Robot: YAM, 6 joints.
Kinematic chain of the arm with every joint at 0, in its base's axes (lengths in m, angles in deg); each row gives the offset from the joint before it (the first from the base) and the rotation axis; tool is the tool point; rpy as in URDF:
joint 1: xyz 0 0 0.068 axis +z
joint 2: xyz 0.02 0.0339 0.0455 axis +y
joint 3: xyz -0.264 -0.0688 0 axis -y
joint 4: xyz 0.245 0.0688 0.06 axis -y
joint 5: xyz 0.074 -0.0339 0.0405 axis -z
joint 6: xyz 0.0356 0 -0.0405 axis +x
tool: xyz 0 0 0 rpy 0 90 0
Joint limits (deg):
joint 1: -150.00..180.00
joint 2: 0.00..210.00
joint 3: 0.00..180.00
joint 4: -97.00..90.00
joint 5: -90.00..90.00
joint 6: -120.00..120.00
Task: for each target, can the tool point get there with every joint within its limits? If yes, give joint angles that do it. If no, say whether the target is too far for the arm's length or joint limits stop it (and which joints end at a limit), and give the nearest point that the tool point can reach.
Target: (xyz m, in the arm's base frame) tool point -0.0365 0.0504 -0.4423
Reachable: no: joint limits stop it (at a limit: joint 2) | nearest point -0.0604 0.0834 -0.3497 | short by 0.101 m
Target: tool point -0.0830 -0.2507 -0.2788
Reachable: yes | joints -111.44 189.99 93.04 -18.75 -23.80 0.26
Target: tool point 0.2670 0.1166 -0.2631
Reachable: yes | joints 29.04 188.36 77.57 45.14 51.01 -78.45
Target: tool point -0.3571 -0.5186 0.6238
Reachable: no: too far | nearest point -0.2835 -0.4117 0.5152 | short by 0.169 m
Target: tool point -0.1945 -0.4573 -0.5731
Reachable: no: too far | nearest point -0.1552 -0.3649 -0.3487 | short by 0.246 m
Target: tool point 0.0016 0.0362 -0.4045
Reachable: no: joint limits stop it (at a limit: joint 2) | nearest point 0.0033 0.0741 -0.3355 | short by 0.079 m
